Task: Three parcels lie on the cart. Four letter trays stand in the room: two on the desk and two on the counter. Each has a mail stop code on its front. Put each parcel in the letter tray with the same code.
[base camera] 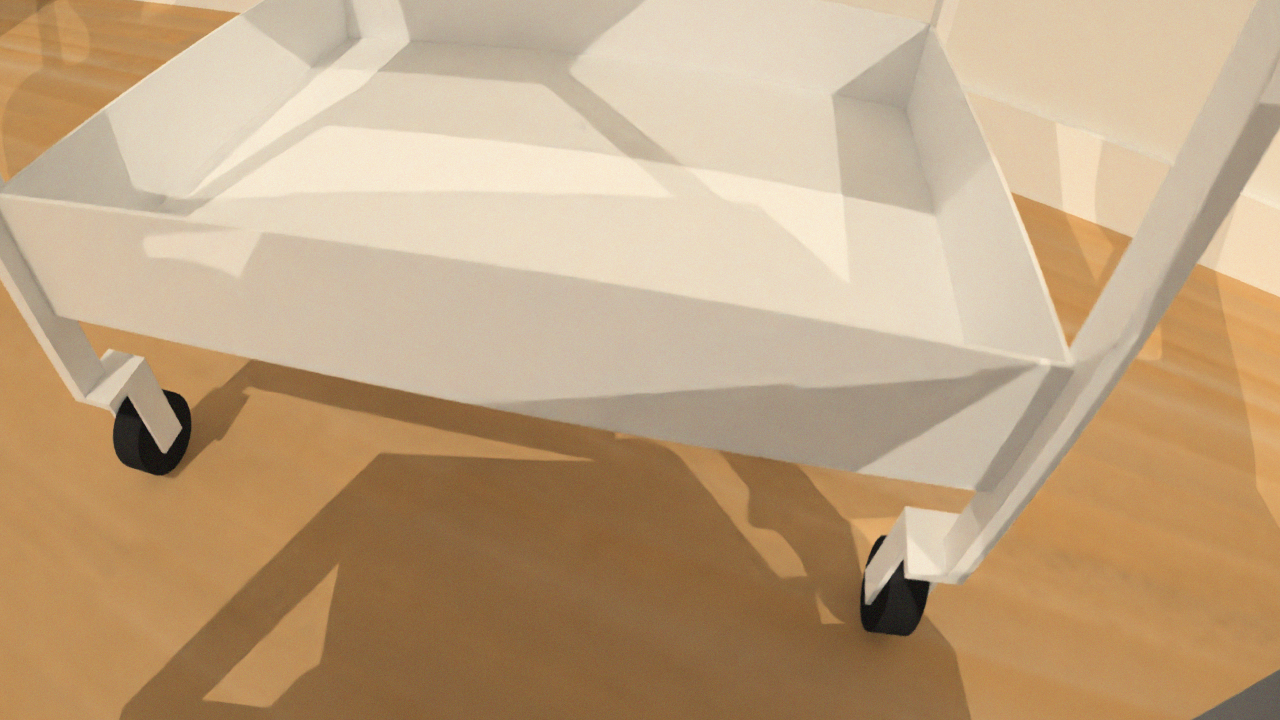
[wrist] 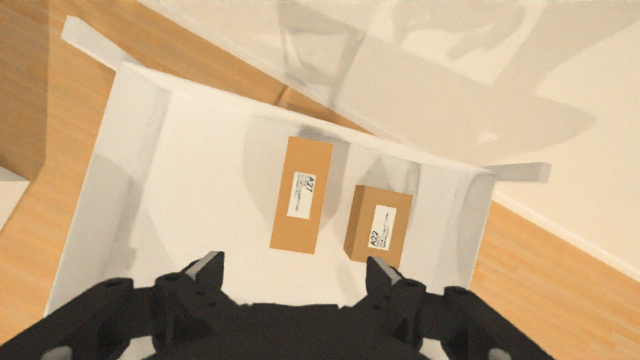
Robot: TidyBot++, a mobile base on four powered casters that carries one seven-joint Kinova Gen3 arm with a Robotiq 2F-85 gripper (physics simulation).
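Frame: origin at the arm's base, x ahead, y left, z up, level; millimetres.
Where they show: gripper, fingertip midpoint: point(wrist: 296, 269).
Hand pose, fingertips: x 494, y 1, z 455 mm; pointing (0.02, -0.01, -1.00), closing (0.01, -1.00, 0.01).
After its pixels a point has its place.
Two brown parcels lie in the white cart's top tray point(wrist: 112, 145) @(x 571, y 208, z 314 mm) in the wrist view. The long, narrow parcel point(wrist: 301, 232) @(x 488, y -4, z 318 mm) has a white label that seems to read A27. To its right, the shorter parcel point(wrist: 357, 220) @(x 504, y -70, z 311 mm) has a label that seems to read A22. A third parcel does not show. My gripper point(wrist: 296, 269) @(x 494, y 1, z 455 mm) is open and empty, above the cart, with its right finger near the lower end of the A22 parcel in the picture. The letter trays do not show in either view. The base camera shows the cart's lower tray point(base camera: 537, 331) @(x 284, y 11, z -222 mm).
The cart's upright post point(base camera: 1154, 232) @(x 250, y -164, z -141 mm) rises at the right of the base view. Black casters point(base camera: 153, 432) @(x 336, y 239, z -357 mm) point(base camera: 895, 586) @(x 253, y -153, z -350 mm) stand on the wooden floor point(base camera: 537, 626) @(x 257, y 15, z -396 mm) point(wrist: 65, 200) @(x 413, y 850, z -396 mm). A pale wall point(wrist: 575, 210) @(x 513, y -880, z -117 mm) runs behind the cart. A white object point(wrist: 10, 197) @(x 417, y 998, z -363 mm) shows at the wrist view's left edge.
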